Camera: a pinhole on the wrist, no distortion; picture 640 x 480 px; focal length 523.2 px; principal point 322.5 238.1 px. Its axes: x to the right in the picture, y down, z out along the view. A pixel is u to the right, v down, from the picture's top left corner.
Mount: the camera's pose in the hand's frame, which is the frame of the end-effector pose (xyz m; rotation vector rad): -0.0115 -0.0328 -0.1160 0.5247 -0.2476 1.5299
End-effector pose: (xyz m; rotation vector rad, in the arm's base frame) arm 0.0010 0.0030 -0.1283 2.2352 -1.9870 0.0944
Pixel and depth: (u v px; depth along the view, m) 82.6 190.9 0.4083
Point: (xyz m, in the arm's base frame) 0.3890 -0.0592 -0.2843
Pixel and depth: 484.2 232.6 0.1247
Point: 0.0590 -0.0044 -0.1403
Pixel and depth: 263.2 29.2 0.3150
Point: 0.2202 -0.1528 -0.2360
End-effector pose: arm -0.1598 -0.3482 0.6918 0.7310 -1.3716 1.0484
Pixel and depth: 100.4 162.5 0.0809
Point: -0.0434 -0.3282 0.7129
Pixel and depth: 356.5 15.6 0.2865
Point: -0.0935 -0.4891 0.8826
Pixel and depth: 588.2 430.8 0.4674
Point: -0.2828 -0.7714 0.6558
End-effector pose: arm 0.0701 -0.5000 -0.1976 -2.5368 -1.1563 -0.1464
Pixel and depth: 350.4 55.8 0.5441
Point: 0.0397 -0.0350 -0.3805
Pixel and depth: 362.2 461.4 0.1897
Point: -0.0564 -0.4490 -0.2452
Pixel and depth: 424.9 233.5 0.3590
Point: -0.0092 -0.2955 -0.3595
